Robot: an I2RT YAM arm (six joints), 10 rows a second.
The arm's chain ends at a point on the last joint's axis. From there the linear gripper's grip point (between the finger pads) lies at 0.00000 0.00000 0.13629 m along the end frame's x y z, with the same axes.
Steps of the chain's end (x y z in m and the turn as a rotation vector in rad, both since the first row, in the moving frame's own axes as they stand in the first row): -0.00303 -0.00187 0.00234 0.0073 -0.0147 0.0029; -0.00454 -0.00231 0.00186 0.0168 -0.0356 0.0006; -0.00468 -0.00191 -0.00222 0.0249 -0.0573 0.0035; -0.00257 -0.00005 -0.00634 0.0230 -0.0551 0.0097; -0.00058 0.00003 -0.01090 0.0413 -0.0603 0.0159; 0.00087 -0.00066 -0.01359 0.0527 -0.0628 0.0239
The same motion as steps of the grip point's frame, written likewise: -0.00503 -0.00287 0.00232 0.0073 -0.0147 0.0029; -0.00939 -0.00460 0.00175 0.0168 -0.0356 0.0006; -0.01248 -0.00532 -0.00249 0.0249 -0.0573 0.0035; -0.01006 -0.00322 -0.00658 0.0230 -0.0551 0.0097; -0.00875 -0.00566 -0.01126 0.0413 -0.0603 0.0159; -0.00759 -0.00794 -0.01405 0.0527 -0.0628 0.0239
